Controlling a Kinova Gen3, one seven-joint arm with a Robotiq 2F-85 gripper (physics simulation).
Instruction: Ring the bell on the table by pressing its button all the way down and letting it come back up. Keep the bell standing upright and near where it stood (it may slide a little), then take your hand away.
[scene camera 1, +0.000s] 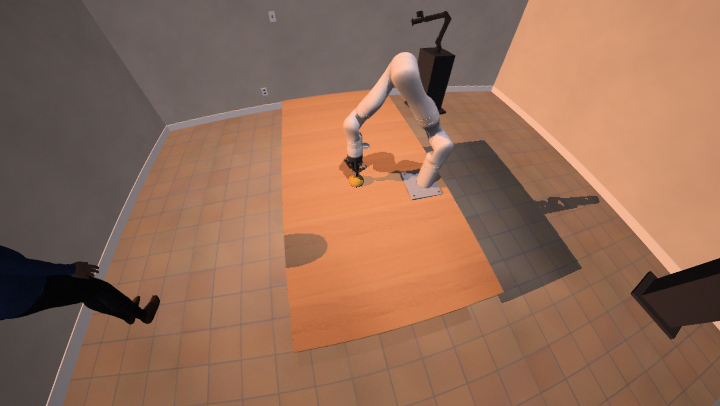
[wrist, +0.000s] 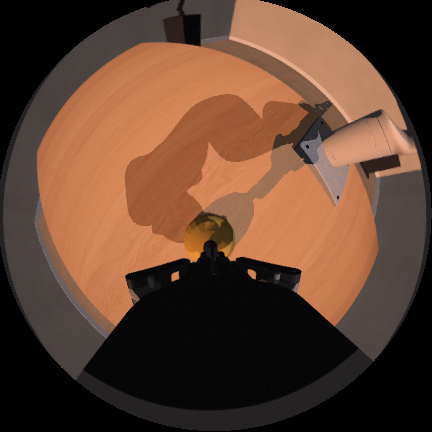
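Observation:
My own gripper (wrist: 211, 254) is visible to me from the wrist, and in the same view I can see a yellow bell (wrist: 204, 227).

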